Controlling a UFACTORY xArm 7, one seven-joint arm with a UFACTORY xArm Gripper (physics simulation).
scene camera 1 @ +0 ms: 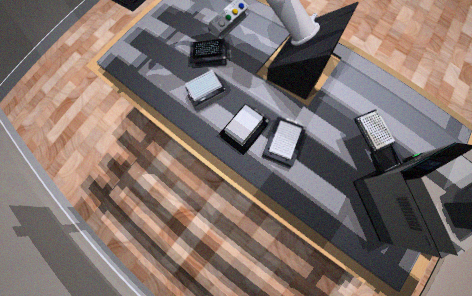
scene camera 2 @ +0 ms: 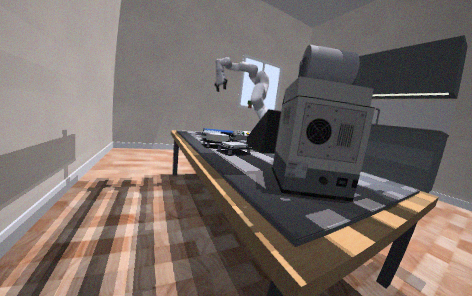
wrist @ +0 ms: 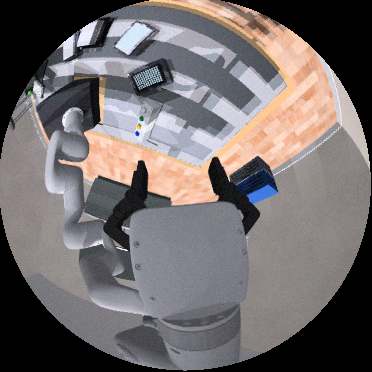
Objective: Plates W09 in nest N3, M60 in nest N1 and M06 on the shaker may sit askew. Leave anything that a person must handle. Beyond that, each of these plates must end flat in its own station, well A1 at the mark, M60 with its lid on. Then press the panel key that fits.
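Note:
My gripper [scene camera 2: 221,89] [wrist: 178,164] is open and empty, high above the table's far end. A black plate [scene camera 1: 208,48] [wrist: 148,77] sits in a dark holder near the key panel [scene camera 1: 228,17] [wrist: 141,120], which has grey, green, yellow and blue keys. A pale blue plate [scene camera 1: 204,85] [wrist: 135,38] sits on a dark base, part of which shows along its lower edge. A smooth white-topped plate [scene camera 1: 245,124] [wrist: 91,34] and a white welled plate [scene camera 1: 286,140] are on neighbouring dark bases. Another welled plate [scene camera 1: 376,130] is beside the big instrument. Labels, marks and slight tilts cannot be made out.
The tall grey instrument [scene camera 1: 390,215] [scene camera 2: 320,130] stands at one end of the table. A black wedge-shaped block [scene camera 1: 300,65] [scene camera 2: 265,132] [wrist: 75,102] is at the arm's base. A blue and black box [wrist: 260,187] is beyond the table's far end.

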